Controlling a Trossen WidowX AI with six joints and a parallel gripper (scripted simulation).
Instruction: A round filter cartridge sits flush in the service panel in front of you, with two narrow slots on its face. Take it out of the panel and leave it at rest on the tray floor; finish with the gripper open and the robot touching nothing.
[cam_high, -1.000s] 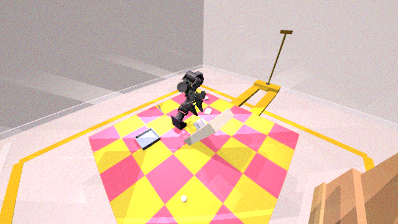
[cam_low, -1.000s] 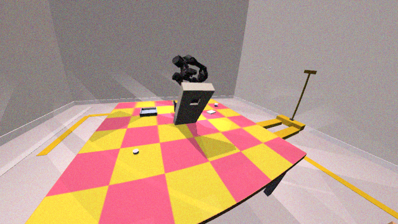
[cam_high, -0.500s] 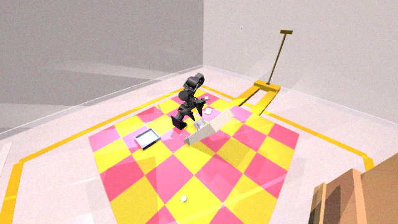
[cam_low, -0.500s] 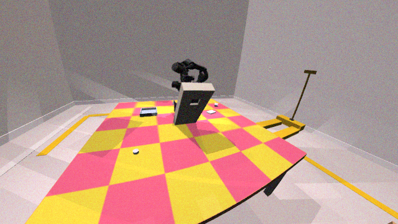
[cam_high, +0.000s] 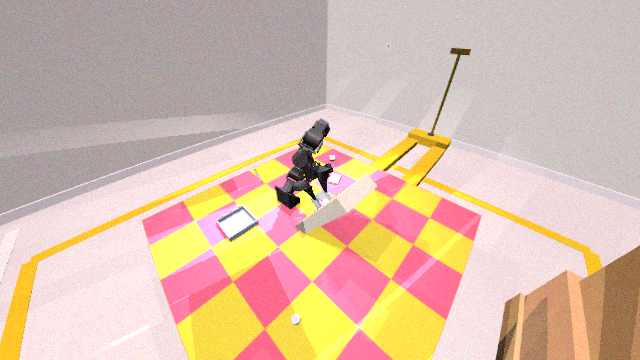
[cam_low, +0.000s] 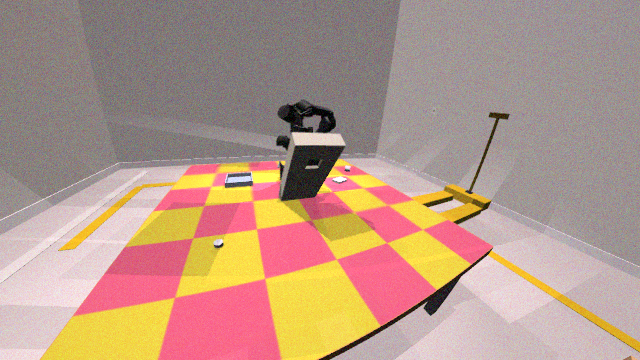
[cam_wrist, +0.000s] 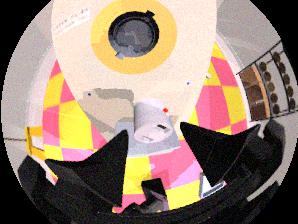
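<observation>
Right now the round filter cartridge is 10 mm below my gripper tip and 10 mm ahead of it. From my gripper tip the other things lie so: grey tray (310 mm behind, 280 mm to the right, 210 mm below); then flat white block (340 mm to the left, 220 mm behind, 210 mm below); then service panel (50 mm ahead, 30 mm below, 10 mm to the left).
</observation>
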